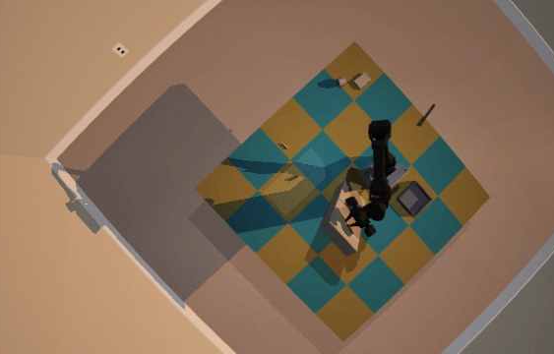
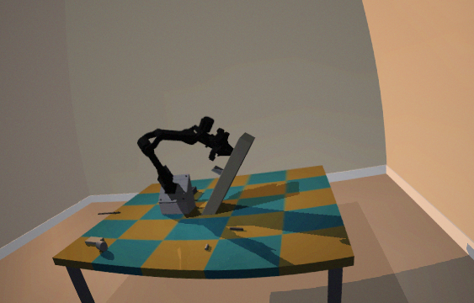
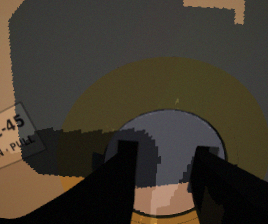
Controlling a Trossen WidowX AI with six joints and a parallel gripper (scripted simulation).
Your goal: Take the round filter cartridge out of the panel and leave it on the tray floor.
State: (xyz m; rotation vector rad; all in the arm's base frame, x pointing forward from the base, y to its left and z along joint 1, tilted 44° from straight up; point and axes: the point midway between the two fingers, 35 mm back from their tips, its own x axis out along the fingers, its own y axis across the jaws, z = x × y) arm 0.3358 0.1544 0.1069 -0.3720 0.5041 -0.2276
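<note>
My gripper tip is 10 mm short of the round filter cartridge and 10 mm above it. The rest, counted from my gripper tip: tan block (630 mm behind, 510 mm to the right, 270 mm below); then grey tray (460 mm behind, 270 mm below, 240 mm to the left).
</note>
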